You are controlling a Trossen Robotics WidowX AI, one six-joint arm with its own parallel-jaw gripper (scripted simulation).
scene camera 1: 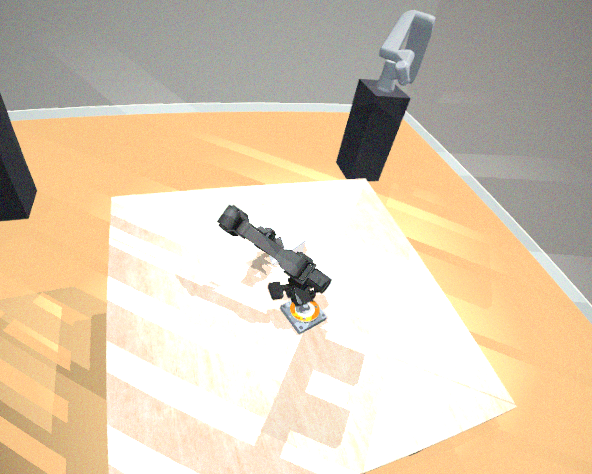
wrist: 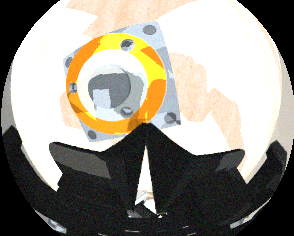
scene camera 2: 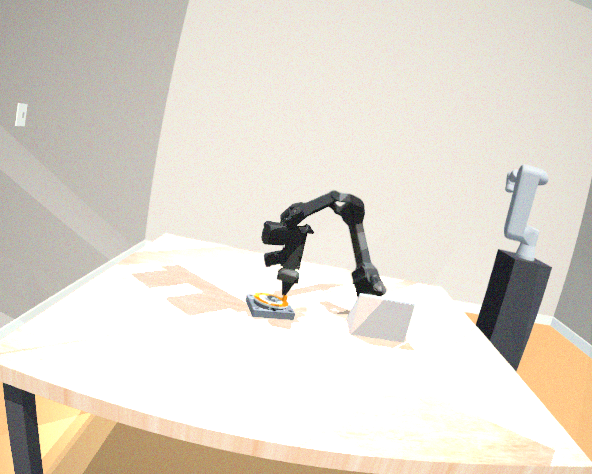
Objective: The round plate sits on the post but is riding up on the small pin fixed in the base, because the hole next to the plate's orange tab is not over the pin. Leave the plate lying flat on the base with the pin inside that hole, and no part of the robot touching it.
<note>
In view: my gripper (scene camera 2: pixel 283 295) and a grey square base (scene camera 2: pixel 256 309).
My gripper is seen too in scene camera 1 (scene camera 1: pixel 292 301) and in the wrist view (wrist: pixel 146 127). The grey square base also shows in the wrist view (wrist: pixel 168 115).
</note>
